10 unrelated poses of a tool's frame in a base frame.
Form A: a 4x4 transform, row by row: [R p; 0 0 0 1], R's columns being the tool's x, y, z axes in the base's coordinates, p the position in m. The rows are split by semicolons.
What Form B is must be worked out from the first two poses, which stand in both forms.
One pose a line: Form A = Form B
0.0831, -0.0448, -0.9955, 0.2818; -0.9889, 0.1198, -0.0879, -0.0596; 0.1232, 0.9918, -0.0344, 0.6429; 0, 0, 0, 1 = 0.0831, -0.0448, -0.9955, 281.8; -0.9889, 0.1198, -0.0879, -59.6; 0.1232, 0.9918, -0.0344, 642.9; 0, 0, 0, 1
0.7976, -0.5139, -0.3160, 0.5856; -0.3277, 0.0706, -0.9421, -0.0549; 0.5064, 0.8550, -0.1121, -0.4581; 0, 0, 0, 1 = 0.7976, -0.5139, -0.3160, 585.6; -0.3277, 0.0706, -0.9421, -54.9; 0.5064, 0.8550, -0.1121, -458.1; 0, 0, 0, 1
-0.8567, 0.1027, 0.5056, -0.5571; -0.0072, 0.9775, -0.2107, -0.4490; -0.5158, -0.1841, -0.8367, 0.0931; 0, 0, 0, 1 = -0.8567, 0.1027, 0.5056, -557.1; -0.0072, 0.9775, -0.2107, -449.0; -0.5158, -0.1841, -0.8367, 93.1; 0, 0, 0, 1
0.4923, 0.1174, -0.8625, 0.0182; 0.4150, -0.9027, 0.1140, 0.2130; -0.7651, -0.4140, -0.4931, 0.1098; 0, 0, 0, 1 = 0.4923, 0.1174, -0.8625, 18.2; 0.4150, -0.9027, 0.1140, 213.0; -0.7651, -0.4140, -0.4931, 109.8; 0, 0, 0, 1
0.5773, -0.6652, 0.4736, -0.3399; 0.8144, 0.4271, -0.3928, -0.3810; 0.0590, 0.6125, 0.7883, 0.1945; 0, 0, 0, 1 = 0.5773, -0.6652, 0.4736, -339.9; 0.8144, 0.4271, -0.3928, -381.0; 0.0590, 0.6125, 0.7883, 194.5; 0, 0, 0, 1
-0.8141, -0.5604, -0.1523, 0.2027; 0.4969, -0.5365, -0.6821, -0.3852; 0.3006, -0.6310, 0.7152, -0.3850; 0, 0, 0, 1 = -0.8141, -0.5604, -0.1523, 202.7; 0.4969, -0.5365, -0.6821, -385.2; 0.3006, -0.6310, 0.7152, -385.0; 0, 0, 0, 1
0.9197, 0.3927, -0.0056, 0.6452; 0.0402, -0.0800, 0.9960, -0.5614; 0.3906, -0.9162, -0.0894, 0.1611; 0, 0, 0, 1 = 0.9197, 0.3927, -0.0056, 645.2; 0.0402, -0.0800, 0.9960, -561.4; 0.3906, -0.9162, -0.0894, 161.1; 0, 0, 0, 1
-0.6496, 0.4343, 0.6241, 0.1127; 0.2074, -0.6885, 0.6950, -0.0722; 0.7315, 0.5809, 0.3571, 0.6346; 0, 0, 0, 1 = -0.6496, 0.4343, 0.6241, 112.7; 0.2074, -0.6885, 0.6950, -72.2; 0.7315, 0.5809, 0.3571, 634.6; 0, 0, 0, 1
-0.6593, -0.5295, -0.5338, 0.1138; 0.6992, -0.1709, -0.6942, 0.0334; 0.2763, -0.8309, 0.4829, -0.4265; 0, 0, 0, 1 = -0.6593, -0.5295, -0.5338, 113.8; 0.6992, -0.1709, -0.6942, 33.4; 0.2763, -0.8309, 0.4829, -426.5; 0, 0, 0, 1
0.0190, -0.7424, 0.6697, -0.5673; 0.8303, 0.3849, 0.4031, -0.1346; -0.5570, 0.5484, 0.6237, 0.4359; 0, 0, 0, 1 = 0.0190, -0.7424, 0.6697, -567.3; 0.8303, 0.3849, 0.4031, -134.6; -0.5570, 0.5484, 0.6237, 435.9; 0, 0, 0, 1
